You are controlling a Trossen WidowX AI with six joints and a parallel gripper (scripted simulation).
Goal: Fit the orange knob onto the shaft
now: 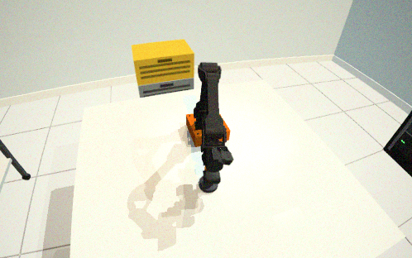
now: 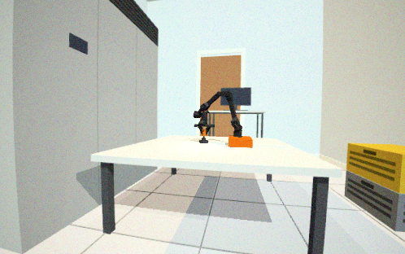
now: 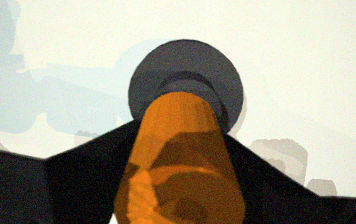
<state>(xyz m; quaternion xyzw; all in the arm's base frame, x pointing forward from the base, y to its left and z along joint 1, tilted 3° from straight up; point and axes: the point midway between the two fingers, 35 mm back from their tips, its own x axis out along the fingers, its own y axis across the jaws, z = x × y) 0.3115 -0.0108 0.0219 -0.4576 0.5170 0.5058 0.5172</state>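
My gripper tip is now 2 cm below the orange knob. Round my gripper tip: round pedestal 4 cm below.
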